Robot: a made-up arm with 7 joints.
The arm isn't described. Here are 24 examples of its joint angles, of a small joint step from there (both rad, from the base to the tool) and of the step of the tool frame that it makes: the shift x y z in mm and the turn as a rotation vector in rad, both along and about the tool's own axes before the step.
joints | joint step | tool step
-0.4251 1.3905 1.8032 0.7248 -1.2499 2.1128 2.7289 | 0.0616 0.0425 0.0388 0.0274 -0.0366 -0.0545 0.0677 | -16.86 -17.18 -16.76 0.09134 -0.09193 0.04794
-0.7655 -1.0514 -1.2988 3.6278 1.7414 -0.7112 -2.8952 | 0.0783 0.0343 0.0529 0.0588 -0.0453 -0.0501 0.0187 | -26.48 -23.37 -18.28 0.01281 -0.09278 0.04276
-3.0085 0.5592 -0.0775 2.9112 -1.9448 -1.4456 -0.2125 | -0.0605 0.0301 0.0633 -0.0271 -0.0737 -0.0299 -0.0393 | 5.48 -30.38 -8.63 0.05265 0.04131 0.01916
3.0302 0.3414 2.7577 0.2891 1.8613 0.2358 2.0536 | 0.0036 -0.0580 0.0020 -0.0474 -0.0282 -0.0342 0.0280 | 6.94 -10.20 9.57 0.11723 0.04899 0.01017
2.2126 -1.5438 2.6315 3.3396 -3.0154 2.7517 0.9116 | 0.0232 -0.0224 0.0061 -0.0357 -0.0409 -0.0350 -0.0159 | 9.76 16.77 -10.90 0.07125 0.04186 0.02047
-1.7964 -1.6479 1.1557 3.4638 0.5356 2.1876 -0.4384 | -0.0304 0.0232 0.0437 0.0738 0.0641 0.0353 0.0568 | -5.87 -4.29 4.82 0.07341 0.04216 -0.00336
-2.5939 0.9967 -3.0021 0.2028 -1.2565 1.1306 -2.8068 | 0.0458 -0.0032 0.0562 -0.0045 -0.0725 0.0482 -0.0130 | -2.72 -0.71 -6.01 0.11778 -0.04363 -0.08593
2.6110 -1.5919 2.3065 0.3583 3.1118 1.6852 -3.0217 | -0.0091 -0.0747 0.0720 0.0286 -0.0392 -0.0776 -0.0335 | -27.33 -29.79 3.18 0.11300 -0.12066 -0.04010
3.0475 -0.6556 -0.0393 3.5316 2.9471 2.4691 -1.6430 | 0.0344 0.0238 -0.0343 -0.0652 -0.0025 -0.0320 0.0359 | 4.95 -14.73 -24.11 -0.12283 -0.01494 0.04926
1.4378 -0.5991 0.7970 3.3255 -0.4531 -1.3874 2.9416 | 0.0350 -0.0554 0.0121 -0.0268 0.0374 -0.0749 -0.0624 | -6.00 -6.46 22.72 0.10226 -0.08543 -0.04497
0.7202 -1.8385 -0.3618 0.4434 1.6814 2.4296 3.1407 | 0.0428 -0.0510 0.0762 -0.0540 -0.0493 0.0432 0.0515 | 14.64 -22.43 11.65 0.03792 0.11663 0.13327
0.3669 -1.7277 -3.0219 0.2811 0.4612 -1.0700 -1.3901 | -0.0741 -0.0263 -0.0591 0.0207 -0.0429 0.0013 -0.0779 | -20.37 5.61 17.50 0.02575 0.00167 -0.01985
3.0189 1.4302 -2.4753 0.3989 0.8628 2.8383 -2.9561 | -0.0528 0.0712 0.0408 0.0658 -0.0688 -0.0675 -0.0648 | -18.52 16.14 0.73 0.03862 -0.18107 0.05723
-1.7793 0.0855 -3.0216 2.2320 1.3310 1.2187 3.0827 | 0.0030 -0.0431 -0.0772 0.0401 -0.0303 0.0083 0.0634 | -17.03 -23.47 -13.69 0.07711 -0.04693 0.05491
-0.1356 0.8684 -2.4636 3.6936 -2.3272 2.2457 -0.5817 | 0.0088 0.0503 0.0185 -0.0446 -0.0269 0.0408 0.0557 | -4.32 17.50 -5.74 0.02519 -0.02214 0.05608
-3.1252 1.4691 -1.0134 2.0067 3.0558 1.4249 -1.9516 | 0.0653 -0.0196 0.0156 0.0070 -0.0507 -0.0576 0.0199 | -4.80 -35.08 27.86 0.03802 -0.04966 0.02985
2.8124 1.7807 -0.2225 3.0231 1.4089 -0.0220 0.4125 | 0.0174 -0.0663 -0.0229 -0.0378 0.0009 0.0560 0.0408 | -12.87 -34.21 2.71 0.00653 -0.05680 0.01563
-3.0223 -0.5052 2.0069 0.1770 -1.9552 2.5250 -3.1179 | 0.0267 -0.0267 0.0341 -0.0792 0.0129 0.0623 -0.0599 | 18.06 3.58 -11.08 0.09402 0.05386 -0.06485
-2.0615 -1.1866 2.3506 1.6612 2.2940 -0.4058 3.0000 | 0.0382 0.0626 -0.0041 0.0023 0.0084 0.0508 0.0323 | 2.61 21.21 -25.63 -0.04549 0.10025 0.07699
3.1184 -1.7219 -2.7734 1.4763 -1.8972 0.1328 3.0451 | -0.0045 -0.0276 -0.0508 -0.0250 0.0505 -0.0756 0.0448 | 8.76 20.09 10.38 -0.06448 -0.04898 0.10783
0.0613 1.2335 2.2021 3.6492 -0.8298 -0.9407 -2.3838 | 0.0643 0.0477 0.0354 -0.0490 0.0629 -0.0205 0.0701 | 7.80 -37.51 -35.46 0.11668 0.01490 0.10255
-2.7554 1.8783 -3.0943 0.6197 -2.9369 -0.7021 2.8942 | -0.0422 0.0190 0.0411 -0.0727 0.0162 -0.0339 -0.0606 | -20.21 -18.26 6.43 -0.02057 -0.09748 -0.08876
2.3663 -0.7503 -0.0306 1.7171 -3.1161 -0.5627 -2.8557 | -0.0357 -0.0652 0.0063 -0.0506 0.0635 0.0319 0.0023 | -2.70 -8.28 -24.49 0.02014 0.04416 0.04263
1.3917 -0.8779 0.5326 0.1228 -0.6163 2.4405 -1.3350 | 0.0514 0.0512 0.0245 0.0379 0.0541 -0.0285 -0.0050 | -7.66 2.28 -12.47 -0.08321 -0.01431 -0.04011
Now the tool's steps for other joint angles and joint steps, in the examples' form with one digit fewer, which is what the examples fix.
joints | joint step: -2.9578 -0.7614 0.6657 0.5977 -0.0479 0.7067 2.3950 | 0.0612 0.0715 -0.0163 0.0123 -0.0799 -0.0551 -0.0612
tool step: -7.2 -10.5 2.8 0.0125 -0.0475 -0.1593
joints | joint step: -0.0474 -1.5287 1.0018 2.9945 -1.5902 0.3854 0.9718 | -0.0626 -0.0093 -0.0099 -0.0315 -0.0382 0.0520 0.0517
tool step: -23.6 -43.0 -7.9 0.0180 -0.0457 -0.0315
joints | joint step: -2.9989 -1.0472 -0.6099 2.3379 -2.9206 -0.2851 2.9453 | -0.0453 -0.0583 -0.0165 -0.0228 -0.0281 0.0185 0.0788
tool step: 30.7 11.7 -23.7 -0.0426 0.0653 0.0325
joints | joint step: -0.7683 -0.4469 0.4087 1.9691 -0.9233 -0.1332 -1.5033 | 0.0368 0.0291 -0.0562 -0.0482 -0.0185 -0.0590 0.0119
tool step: 5.4 -28.8 6.0 0.0096 0.0371 0.0146
